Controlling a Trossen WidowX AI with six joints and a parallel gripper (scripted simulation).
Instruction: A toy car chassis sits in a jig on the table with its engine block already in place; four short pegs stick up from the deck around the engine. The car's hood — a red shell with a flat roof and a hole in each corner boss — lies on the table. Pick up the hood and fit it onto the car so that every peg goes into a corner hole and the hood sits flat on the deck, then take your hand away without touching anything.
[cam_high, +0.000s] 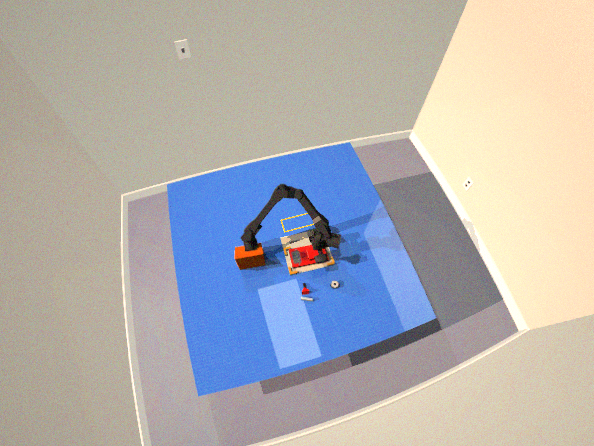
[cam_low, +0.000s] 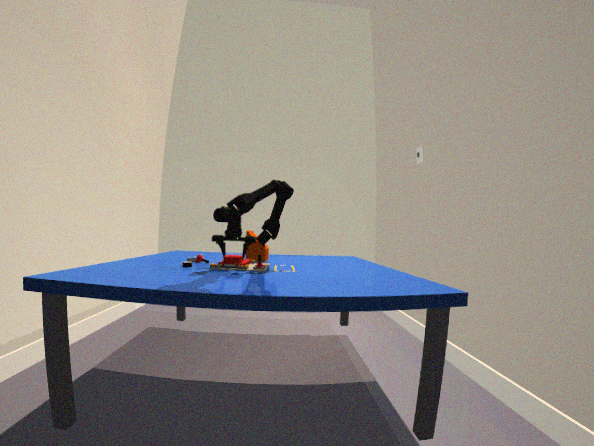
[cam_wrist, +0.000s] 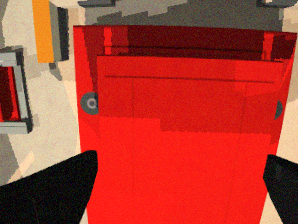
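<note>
My gripper tip is right at the red hood.
</note>
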